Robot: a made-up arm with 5 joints.
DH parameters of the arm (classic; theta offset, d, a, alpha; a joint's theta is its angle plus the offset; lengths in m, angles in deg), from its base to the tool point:
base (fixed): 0 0.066 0 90
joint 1: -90 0.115 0.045 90
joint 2: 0 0.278 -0.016 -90
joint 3: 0 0.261 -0.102 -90
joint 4: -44.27 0 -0.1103 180
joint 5: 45.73 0.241 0.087 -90
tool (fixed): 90 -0.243 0 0
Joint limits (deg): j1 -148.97..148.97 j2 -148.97..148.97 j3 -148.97..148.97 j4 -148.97..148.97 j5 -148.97..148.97
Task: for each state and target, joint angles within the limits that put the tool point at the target. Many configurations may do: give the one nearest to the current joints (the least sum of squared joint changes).
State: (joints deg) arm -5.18 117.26 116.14 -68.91 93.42
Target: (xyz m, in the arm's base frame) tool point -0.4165 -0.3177 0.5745
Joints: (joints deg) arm -26.89 101.69 96.16 -37.27 97.61
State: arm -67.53 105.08 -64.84 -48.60 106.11
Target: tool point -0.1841 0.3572 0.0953
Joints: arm -54.96 127.49 -53.09 -38.05 107.63
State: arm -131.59 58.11 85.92 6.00 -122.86
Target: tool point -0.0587 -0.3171 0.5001
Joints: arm -113.84 64.94 105.68 -5.48 -113.71
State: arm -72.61 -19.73 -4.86 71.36 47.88
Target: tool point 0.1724 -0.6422 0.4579
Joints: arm -101.64 -11.11 -35.52 44.36 87.77
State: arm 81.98 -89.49 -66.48 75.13 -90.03
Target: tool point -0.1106 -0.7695 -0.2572
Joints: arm 58.55 -50.80 -23.73 98.05 -121.20
